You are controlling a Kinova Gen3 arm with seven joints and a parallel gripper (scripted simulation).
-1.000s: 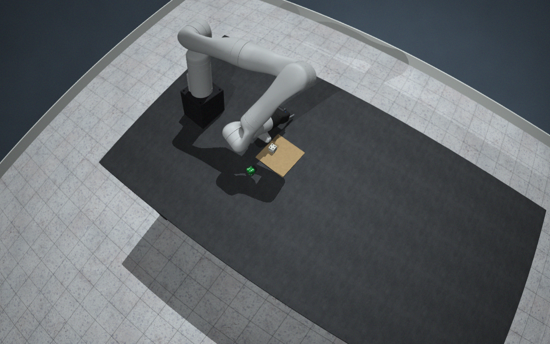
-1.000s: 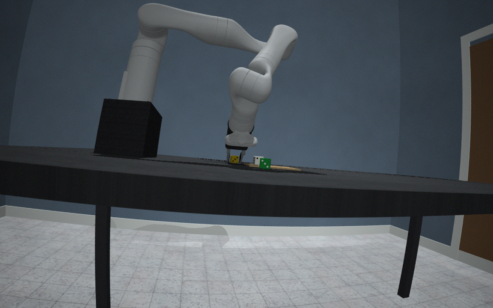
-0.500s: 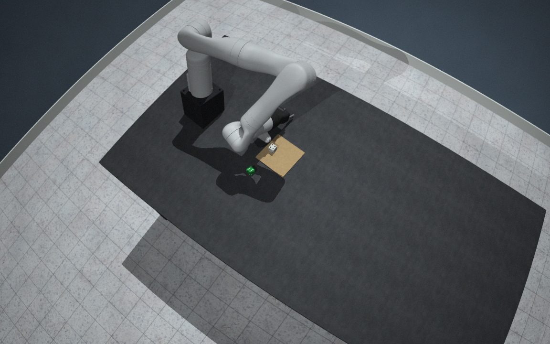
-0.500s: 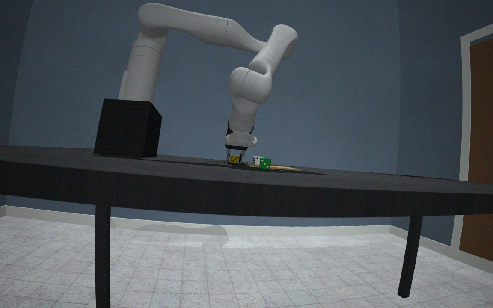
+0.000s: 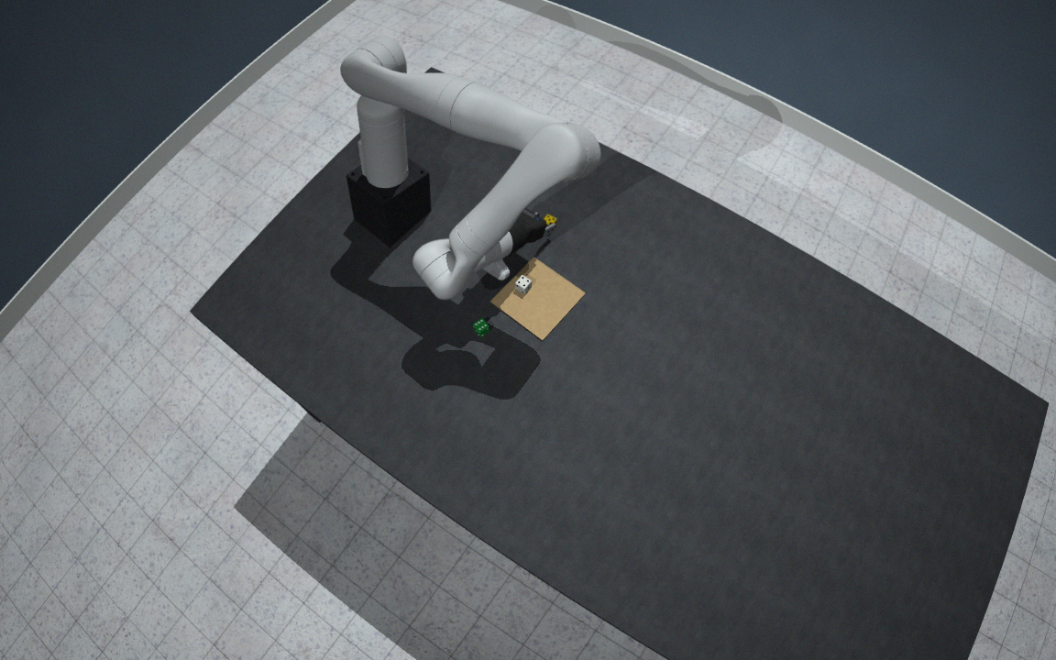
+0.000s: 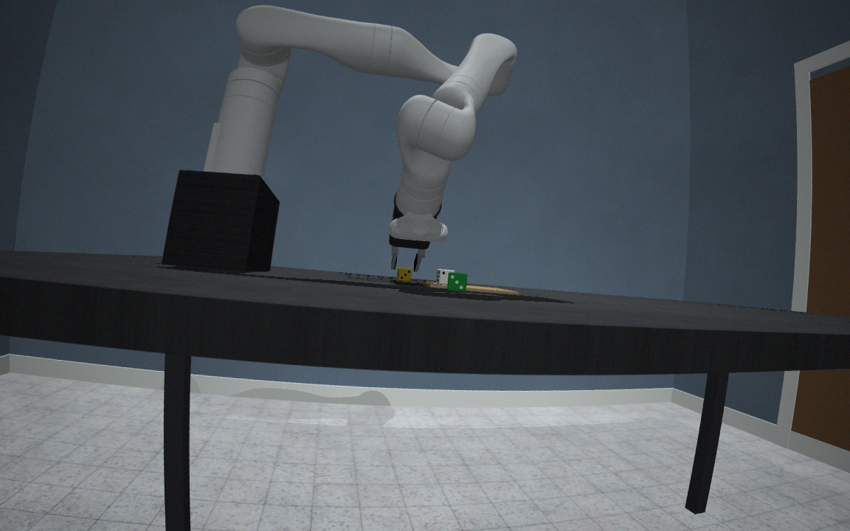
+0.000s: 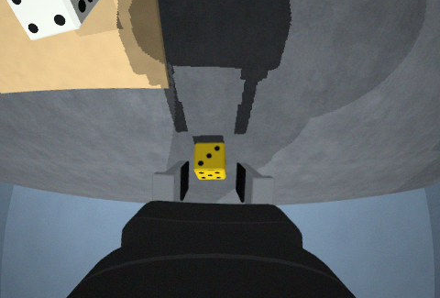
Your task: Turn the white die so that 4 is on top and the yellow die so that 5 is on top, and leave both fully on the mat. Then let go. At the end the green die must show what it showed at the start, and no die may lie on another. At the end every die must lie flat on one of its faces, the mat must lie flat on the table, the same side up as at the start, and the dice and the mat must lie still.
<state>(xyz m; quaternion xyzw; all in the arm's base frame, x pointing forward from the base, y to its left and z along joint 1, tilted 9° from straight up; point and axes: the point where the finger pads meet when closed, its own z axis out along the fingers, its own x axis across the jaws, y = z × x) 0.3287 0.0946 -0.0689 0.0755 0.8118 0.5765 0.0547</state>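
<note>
Right now my hand is 3 cm to the right of the yellow die, 3 cm above it and 1 cm short of it. From my hand the other things lie so: green die: 26 cm to the right, 3 cm below; then white die: 14 cm to the right, 3 cm ahead, 2 cm below; then tan mat: 14 cm to the right, 7 cm ahead, 4 cm below.
</note>
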